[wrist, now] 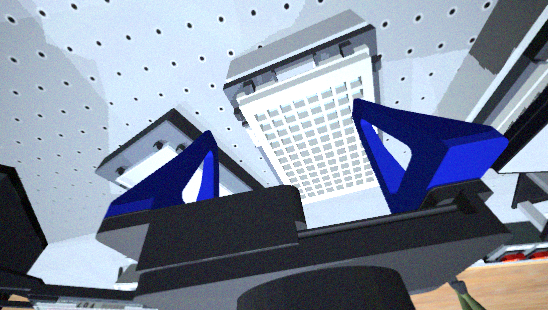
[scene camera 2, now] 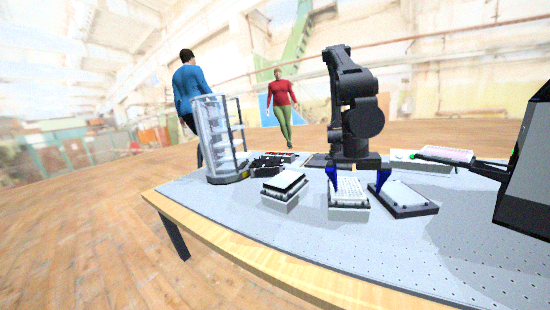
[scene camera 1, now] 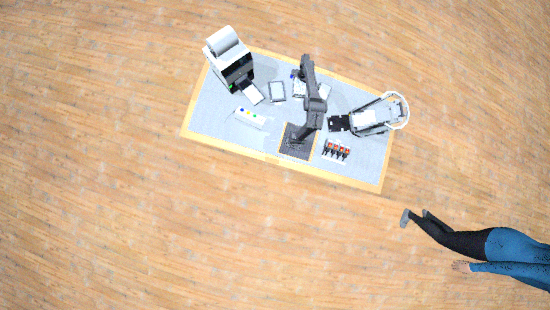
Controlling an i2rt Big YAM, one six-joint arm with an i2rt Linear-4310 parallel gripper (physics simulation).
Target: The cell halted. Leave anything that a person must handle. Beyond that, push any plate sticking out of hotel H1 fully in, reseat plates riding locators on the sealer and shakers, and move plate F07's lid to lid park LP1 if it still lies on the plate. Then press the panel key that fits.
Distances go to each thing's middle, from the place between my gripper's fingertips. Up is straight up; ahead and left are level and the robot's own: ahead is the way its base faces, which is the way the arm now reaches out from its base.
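Labels:
Relative to the lidded plate (wrist: pixel 517 157), my gripper is 21 cm to the left of it and 1 cm past it. Positions counted from my hand: device tray (wrist: pixel 34 288), 4 cm above, 29 cm to the left, 22 cm behind; plate sealer (scene camera 2: pixel 521 182), 6 cm above, 41 cm to the left, 13 cm behind; plate hotel (scene camera 1: pixel 391 108), 14 cm above, 60 cm to the right, 10 cm behind.

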